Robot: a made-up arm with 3 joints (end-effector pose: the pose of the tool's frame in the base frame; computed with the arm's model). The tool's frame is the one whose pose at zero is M. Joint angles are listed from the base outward.
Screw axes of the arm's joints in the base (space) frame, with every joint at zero. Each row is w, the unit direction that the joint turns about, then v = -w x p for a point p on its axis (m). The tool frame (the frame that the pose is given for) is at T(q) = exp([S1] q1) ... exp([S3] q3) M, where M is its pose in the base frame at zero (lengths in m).
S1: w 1 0 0 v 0 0.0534 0
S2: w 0 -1 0 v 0.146 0 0.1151
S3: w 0 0 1 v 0.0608 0.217 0
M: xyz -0.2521 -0.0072 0.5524 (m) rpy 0 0 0 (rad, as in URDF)
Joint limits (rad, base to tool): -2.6..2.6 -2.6..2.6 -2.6..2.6
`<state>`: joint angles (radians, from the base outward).
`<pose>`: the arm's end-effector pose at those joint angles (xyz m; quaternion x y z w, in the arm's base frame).
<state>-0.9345 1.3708 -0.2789</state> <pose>-0.5441 0.0208 0.0624 -0.2668 -0.6081 0.1863 0.7241</pose>
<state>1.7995 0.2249 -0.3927</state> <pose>-0.3620 -0.4438 -0.0382 0.7769 0.0834 -0.2067 0.5889</pose>
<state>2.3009 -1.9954 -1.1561</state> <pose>0.3287 -0.1090 0.0438 0.2273 0.5577 0.5216 0.6045</pose>
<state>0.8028 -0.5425 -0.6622</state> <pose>-0.0521 -0.3606 0.4417 0.2758 0.3556 -0.1893 0.8727</pose>
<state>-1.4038 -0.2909 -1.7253</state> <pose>-0.1553 0.5391 0.0368 -0.4996 -0.4133 -0.6348 0.4204</pose>
